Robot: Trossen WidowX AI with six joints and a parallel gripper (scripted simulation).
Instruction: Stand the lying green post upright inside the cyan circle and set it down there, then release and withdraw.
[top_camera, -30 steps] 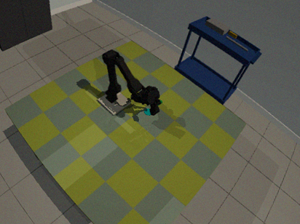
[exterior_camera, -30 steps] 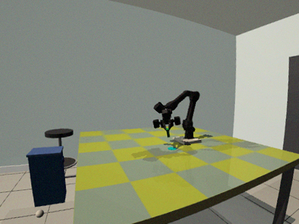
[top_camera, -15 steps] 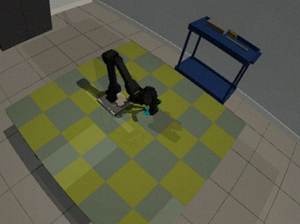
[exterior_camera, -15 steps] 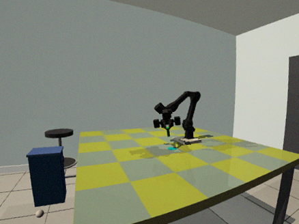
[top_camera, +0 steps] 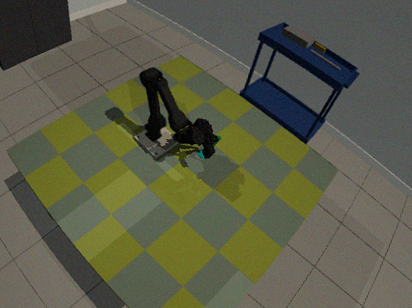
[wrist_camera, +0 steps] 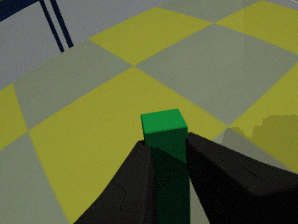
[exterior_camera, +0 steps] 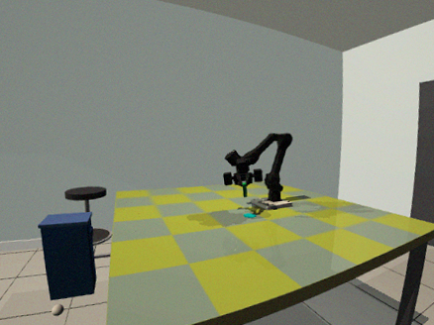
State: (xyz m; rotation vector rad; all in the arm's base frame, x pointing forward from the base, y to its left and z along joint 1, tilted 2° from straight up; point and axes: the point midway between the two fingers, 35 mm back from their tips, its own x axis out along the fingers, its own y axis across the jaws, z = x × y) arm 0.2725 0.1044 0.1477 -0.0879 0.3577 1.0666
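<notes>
The cyan circle lies 150 mm below my gripper tip, 40 mm behind it and 10 mm to the right of it. From my gripper tip the other things lie so: green post: 20 mm below.
</notes>
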